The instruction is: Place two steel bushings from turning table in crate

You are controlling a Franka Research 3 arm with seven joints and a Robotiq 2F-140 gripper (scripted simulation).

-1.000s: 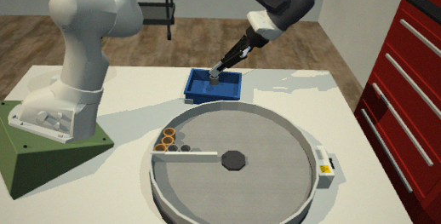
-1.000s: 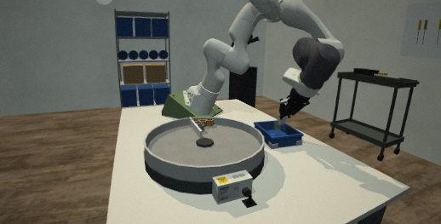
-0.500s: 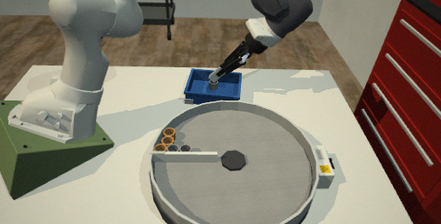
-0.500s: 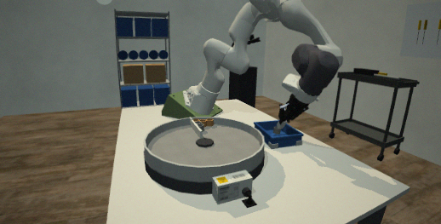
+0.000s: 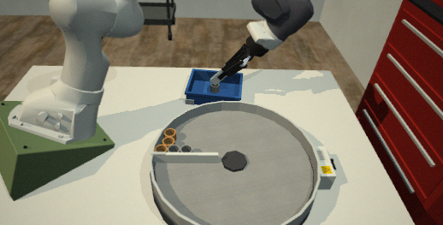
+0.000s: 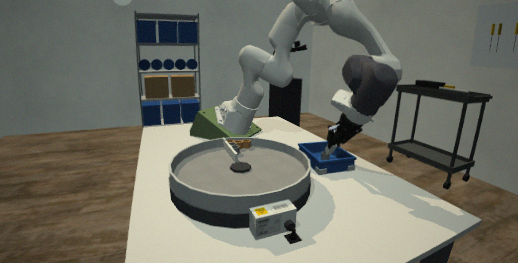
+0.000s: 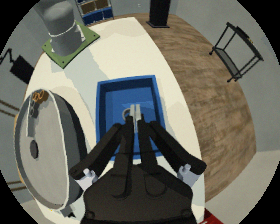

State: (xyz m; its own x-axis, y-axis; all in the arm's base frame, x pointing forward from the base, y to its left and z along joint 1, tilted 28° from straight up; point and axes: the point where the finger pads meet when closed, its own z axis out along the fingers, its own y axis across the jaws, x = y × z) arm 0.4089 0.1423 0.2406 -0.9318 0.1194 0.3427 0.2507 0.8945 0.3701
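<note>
Now: hand 10 mm past the blue crate, 10 mm to the left of it and 40 mm above it. Also, from my hand: turning table (370 mm to the right, 10 mm below).
</note>
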